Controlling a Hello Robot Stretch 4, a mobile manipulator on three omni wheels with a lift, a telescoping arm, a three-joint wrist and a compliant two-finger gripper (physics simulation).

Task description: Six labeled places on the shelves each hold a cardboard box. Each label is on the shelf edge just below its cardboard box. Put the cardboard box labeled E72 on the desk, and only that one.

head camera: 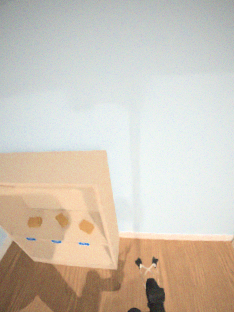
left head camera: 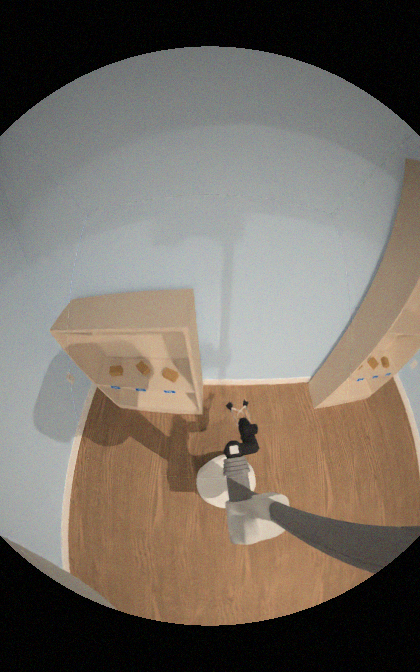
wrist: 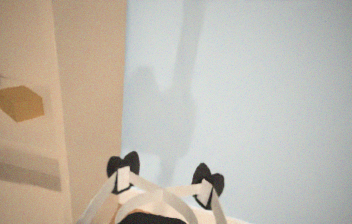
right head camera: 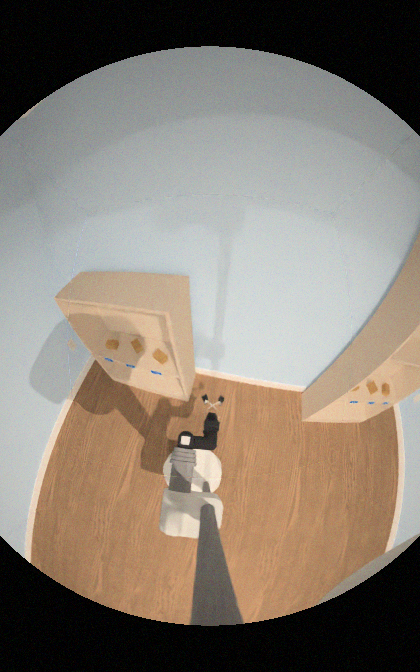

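Note:
Three cardboard boxes stand on the left shelf unit [head camera: 50, 167] [left head camera: 130, 310] [right head camera: 130, 292] [wrist: 90, 100]: a left box [head camera: 34, 221] [left head camera: 116, 370] [right head camera: 112, 344], a middle box [head camera: 61, 219] [left head camera: 143, 368] [right head camera: 137, 345] and a right box [head camera: 86, 226] [left head camera: 170, 375] [right head camera: 160, 356] [wrist: 22, 104]. Blue labels sit on the edge below them; their text is too small to read, so I cannot tell which box is E72. My gripper [head camera: 146, 261] [left head camera: 237, 404] [right head camera: 213, 398] [wrist: 166, 170] is open and empty, to the right of this unit and facing the wall. I cannot make out the desk.
A second shelf unit [left head camera: 350, 360] [right head camera: 340, 380] stands at the right with boxes, among them a middle box [left head camera: 372, 363] [right head camera: 371, 387] and a right box [left head camera: 385, 361] [right head camera: 385, 388], above blue labels. A blue wall [head camera: 175, 150] is ahead. Greyish surfaces show at the lower edges of both side head views.

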